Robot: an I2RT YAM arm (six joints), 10 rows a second.
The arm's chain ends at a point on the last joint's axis. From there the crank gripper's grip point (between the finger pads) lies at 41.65 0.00 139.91 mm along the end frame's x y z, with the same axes.
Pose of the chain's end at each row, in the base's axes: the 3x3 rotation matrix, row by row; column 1 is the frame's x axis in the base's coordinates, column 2 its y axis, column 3 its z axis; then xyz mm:
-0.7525 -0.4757 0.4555; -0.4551 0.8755 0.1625; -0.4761 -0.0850 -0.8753; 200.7 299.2 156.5
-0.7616 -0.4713 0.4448; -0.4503 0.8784 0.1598; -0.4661 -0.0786 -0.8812; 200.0 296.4 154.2
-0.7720 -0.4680 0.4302; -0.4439 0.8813 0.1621; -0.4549 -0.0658 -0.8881; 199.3 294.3 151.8
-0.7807 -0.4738 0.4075; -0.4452 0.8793 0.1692; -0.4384 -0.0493 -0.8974; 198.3 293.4 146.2
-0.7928 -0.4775 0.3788; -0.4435 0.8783 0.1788; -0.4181 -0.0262 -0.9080; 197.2 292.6 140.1
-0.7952 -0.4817 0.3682; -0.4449 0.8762 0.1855; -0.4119 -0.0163 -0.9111; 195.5 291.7 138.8
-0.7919 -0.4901 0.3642; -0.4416 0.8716 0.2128; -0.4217 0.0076 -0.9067; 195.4 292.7 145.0
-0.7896 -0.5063 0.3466; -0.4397 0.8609 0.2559; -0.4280 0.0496 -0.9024; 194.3 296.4 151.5
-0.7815 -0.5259 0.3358; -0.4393 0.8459 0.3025; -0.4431 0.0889 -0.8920; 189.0 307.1 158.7
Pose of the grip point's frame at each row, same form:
-0.7525 -0.4757 0.4555; -0.4551 0.8755 0.1625; -0.4761 -0.0850 -0.8753; 233.1 303.0 14.2
-0.7616 -0.4713 0.4448; -0.4503 0.8784 0.1598; -0.4661 -0.0786 -0.8812; 230.5 300.0 11.5
-0.7720 -0.4680 0.4302; -0.4439 0.8813 0.1621; -0.4549 -0.0658 -0.8881; 227.3 298.5 8.6
-0.7807 -0.4738 0.4075; -0.4452 0.8793 0.1692; -0.4384 -0.0493 -0.8974; 222.8 298.5 2.4
-0.7928 -0.4775 0.3788; -0.4435 0.8783 0.1788; -0.4181 -0.0262 -0.9080; 217.2 299.1 -4.4
-0.7952 -0.4817 0.3682; -0.4449 0.8762 0.1855; -0.4119 -0.0163 -0.9111; 213.9 299.1 -5.8
-0.7919 -0.4901 0.3642; -0.4416 0.8716 0.2128; -0.4217 0.0076 -0.9067; 213.4 304.1 0.6
-0.7896 -0.5063 0.3466; -0.4397 0.8609 0.2559; -0.4280 0.0496 -0.9024; 209.9 313.9 7.4
-0.7815 -0.5259 0.3358; -0.4393 0.8459 0.3025; -0.4431 0.0889 -0.8920; 203.4 331.1 15.4

